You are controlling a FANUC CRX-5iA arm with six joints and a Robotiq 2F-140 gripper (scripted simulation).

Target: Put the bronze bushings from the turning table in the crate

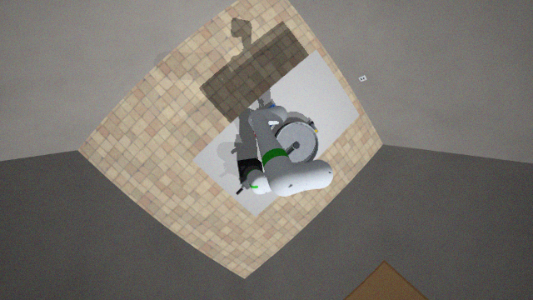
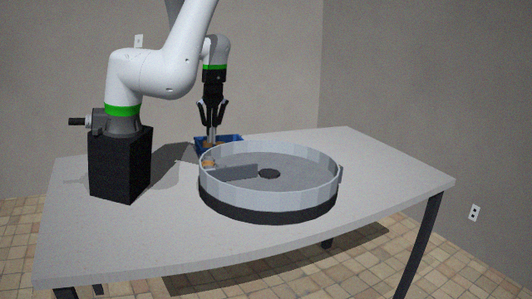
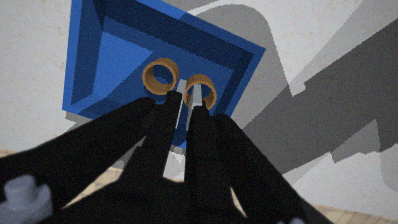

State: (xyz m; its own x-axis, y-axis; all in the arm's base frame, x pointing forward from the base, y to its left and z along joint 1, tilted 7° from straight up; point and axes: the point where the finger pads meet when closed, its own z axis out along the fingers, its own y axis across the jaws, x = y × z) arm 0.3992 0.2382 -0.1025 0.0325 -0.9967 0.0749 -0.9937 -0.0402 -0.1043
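Right now the blue crate is 50 mm below my hand, 40 mm ahead of it and 10 mm to the right of it. From my hand the other things lie so: grey turning table: 360 mm to the right, 80 mm ahead, 30 mm below.
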